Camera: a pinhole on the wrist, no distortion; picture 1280 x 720 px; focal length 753.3 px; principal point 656.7 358.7 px. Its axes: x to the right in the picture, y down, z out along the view. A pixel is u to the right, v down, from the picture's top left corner.
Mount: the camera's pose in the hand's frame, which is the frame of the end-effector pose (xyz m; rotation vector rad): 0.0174 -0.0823 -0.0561 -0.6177 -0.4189 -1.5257
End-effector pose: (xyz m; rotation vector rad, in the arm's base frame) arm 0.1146 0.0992 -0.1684 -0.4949 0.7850 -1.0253
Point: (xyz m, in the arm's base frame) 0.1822 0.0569 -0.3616
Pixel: outside the picture
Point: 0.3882 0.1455 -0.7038
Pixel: outside the picture
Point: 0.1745 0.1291 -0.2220
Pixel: 219.4 233.3
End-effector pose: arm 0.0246 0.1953 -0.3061 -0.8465 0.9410 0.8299
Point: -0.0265 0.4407 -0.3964
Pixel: 526.0 491.4
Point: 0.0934 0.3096 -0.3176
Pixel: 861.4 432.3
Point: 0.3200 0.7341 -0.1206
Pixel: 1231.0 302.2
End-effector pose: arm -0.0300 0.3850 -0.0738 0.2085 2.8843 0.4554
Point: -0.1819 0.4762 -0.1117
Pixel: outside the picture
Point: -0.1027 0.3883 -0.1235
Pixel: 692.9 685.3
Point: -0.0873 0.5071 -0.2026
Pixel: 669.2 510.5
